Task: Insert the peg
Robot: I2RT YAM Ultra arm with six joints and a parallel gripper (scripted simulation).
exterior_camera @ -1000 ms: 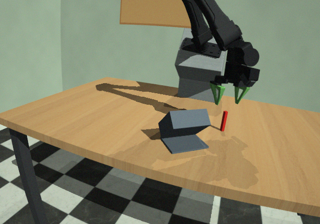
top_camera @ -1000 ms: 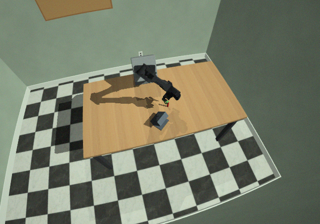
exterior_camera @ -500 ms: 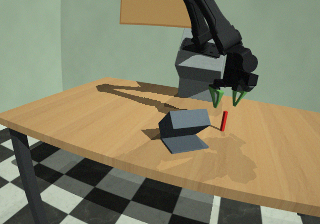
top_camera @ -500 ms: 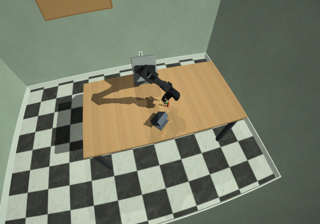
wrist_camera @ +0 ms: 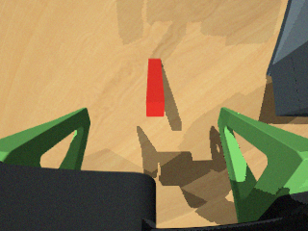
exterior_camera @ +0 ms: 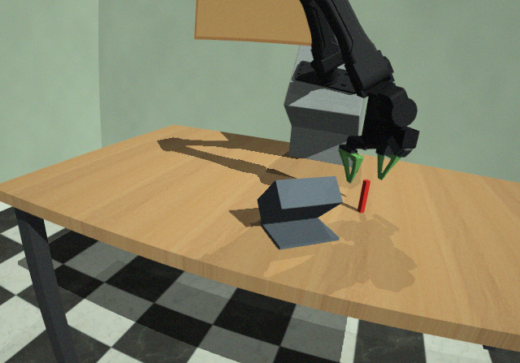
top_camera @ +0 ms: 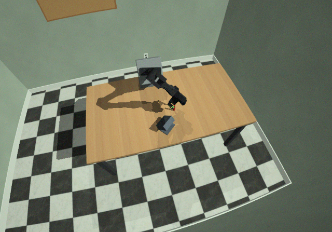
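Now: the red peg 5 cm below my hand. From my hand the other things lie so: grey base plate: 19 cm ahead, 8 cm below, 7 cm to the right.
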